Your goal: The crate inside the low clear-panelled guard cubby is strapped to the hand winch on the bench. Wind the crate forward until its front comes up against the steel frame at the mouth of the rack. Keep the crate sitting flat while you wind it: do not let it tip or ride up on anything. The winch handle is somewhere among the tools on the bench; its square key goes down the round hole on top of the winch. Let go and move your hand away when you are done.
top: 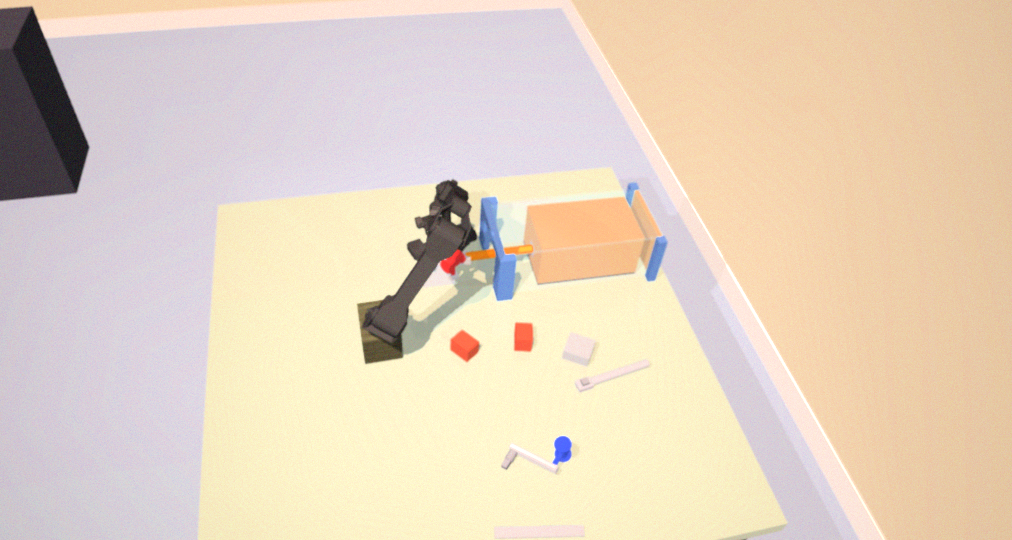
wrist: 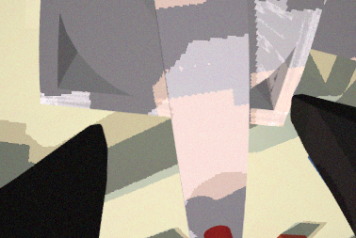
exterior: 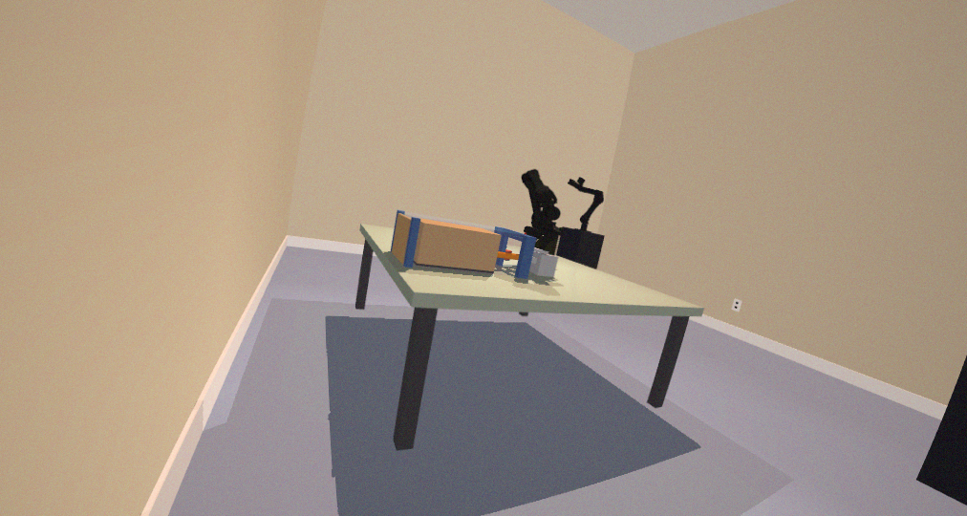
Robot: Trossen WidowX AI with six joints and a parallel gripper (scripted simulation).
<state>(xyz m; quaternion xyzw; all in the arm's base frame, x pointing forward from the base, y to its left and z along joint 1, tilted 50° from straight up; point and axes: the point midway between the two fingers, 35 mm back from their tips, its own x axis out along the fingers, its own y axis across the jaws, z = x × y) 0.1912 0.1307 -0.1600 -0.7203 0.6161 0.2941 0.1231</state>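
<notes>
Now: gripper tip 1 cm short of the red-knobbed handle, 1 cm to the left of it and 1 cm below it. Round my gripper tip: winch: 3 cm behind, 4 cm to the left, 6 cm below; red spool grip: 2 cm ahead, 5 cm to the right, 4 cm above; blue steel frame: 15 cm ahead, 5 cm to the left, 2 cm above.
</notes>
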